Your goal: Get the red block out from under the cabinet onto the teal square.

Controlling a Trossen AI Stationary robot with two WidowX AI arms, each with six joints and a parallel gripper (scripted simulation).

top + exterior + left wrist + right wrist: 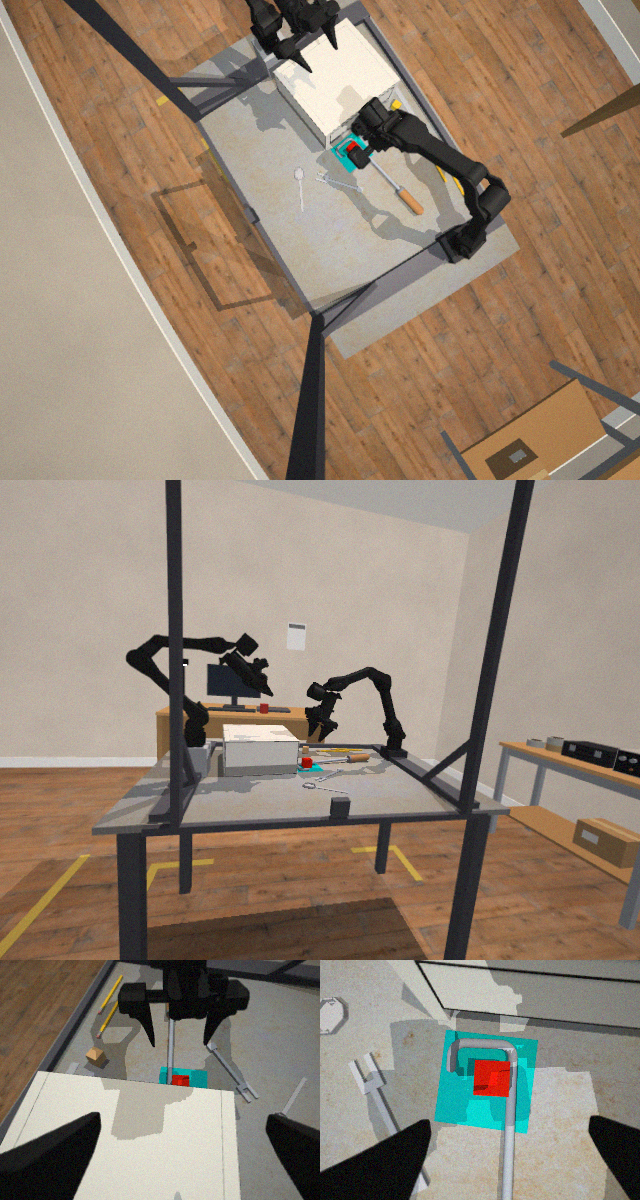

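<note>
My right hand is 1 cm past the red block, 4 cm to the right of it and 13 cm above it. Also, from my right hand: teal square: 2 cm behind, 4 cm to the left, 15 cm below; then fork: 13 cm behind, 2 cm to the right, 15 cm below; then wooden cube: 19 cm ahead, 4 cm to the right, 14 cm below.
</note>
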